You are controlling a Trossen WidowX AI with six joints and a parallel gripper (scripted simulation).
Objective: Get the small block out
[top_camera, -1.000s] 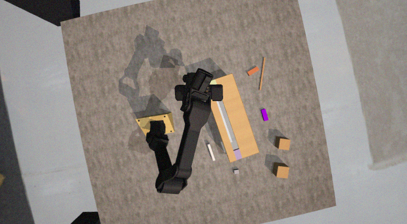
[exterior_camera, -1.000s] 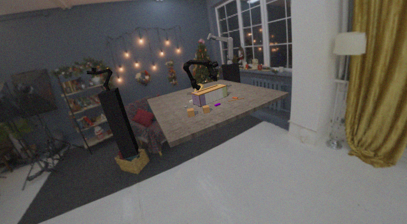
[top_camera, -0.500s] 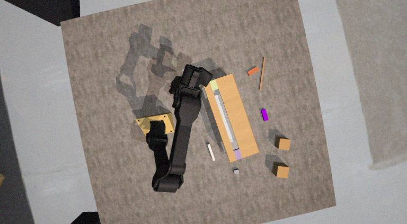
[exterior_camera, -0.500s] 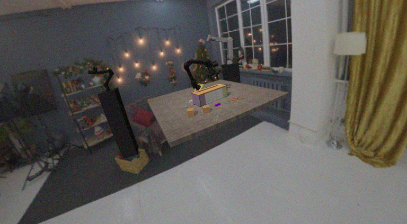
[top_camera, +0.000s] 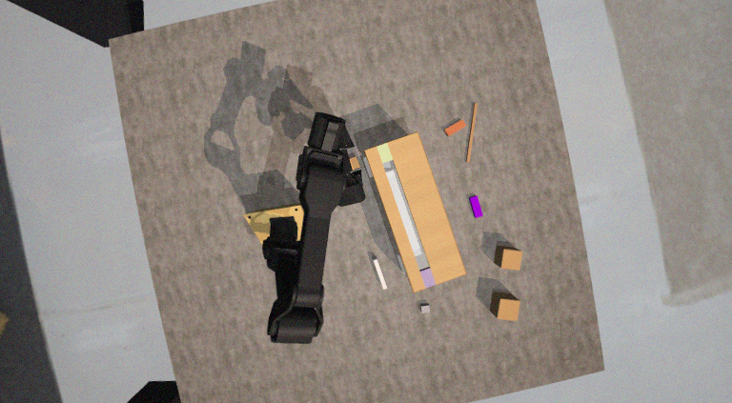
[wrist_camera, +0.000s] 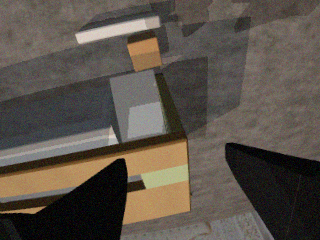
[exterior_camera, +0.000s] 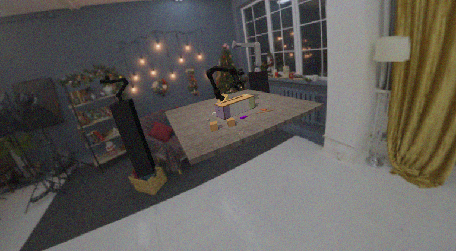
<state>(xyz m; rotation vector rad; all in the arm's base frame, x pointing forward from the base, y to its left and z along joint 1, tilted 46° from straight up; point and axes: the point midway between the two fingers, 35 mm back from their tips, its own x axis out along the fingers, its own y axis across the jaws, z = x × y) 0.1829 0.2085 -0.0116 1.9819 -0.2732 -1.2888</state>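
Now: the tan block 1 cm behind my gripper tip, 1 cm to the right of it and 15 cm below it. Also, from my gripper tip: grey cube 17 cm ahead, 44 cm to the right, 16 cm below; then thin stick 34 cm ahead, 6 cm to the left, 16 cm below; then box 10 cm ahead, 15 cm to the right, 10 cm below.
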